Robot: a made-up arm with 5 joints.
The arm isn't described. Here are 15 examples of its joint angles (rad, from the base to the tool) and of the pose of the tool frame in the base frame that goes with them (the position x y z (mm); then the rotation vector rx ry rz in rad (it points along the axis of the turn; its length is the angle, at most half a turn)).
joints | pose
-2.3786 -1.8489 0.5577 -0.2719 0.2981 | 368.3 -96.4 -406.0 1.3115 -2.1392 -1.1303
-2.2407 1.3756 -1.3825 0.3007 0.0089 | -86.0 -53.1 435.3 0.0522 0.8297 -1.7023
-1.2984 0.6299 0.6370 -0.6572 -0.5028 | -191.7 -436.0 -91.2 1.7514 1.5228 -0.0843
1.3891 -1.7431 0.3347 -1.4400 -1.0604 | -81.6 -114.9 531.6 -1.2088 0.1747 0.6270
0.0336 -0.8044 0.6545 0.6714 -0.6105 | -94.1 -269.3 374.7 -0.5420 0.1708 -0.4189
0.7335 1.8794 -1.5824 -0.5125 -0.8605 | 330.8 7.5 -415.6 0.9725 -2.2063 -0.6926
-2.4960 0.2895 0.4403 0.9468 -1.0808 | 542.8 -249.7 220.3 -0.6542 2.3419 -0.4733
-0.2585 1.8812 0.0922 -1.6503 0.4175 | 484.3 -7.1 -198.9 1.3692 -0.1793 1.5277
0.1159 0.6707 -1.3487 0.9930 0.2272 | 119.3 -138.9 -375.1 1.7369 -0.8295 -0.4507
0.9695 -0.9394 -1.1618 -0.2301 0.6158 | -78.2 -301.2 436.5 -0.9345 -0.7447 0.1355
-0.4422 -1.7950 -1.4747 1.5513 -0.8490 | 260.9 -496.2 -6.9 0.3296 -1.2241 0.8438
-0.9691 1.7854 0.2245 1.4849 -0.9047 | 159.7 -120.0 439.9 0.5689 1.5293 -2.0669
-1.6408 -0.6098 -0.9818 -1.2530 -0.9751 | 584.9 -290.6 -195.4 1.0912 0.5047 1.9503
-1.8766 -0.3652 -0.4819 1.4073 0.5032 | 72.9 -389.5 347.0 0.0270 1.5866 -1.4606
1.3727 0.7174 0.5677 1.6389 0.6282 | 35.7 -192.3 -298.1 1.8657 0.6349 -0.3259
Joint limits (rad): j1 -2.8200..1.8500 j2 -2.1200..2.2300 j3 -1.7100..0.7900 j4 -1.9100..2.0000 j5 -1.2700..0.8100
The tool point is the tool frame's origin. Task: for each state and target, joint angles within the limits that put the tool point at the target. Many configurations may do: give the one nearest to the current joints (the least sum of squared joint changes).
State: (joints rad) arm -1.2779 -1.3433 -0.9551 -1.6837 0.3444
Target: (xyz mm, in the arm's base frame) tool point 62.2 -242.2 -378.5
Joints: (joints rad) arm -1.8263 -0.9739 0.0786 -1.3368 0.8100
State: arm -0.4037 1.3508 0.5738 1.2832 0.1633
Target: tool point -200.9 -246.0 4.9
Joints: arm -0.0942 1.4251 0.6561 1.1705 0.1733
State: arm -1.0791 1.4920 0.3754 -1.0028 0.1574
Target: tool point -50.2 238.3 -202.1
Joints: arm -1.0569 1.7931 0.7409 -0.8780 0.4535
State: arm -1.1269 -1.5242 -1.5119 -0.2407 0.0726
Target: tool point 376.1 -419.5 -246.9
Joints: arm -2.1570 -1.2196 -1.7100 0.3634 -0.0402
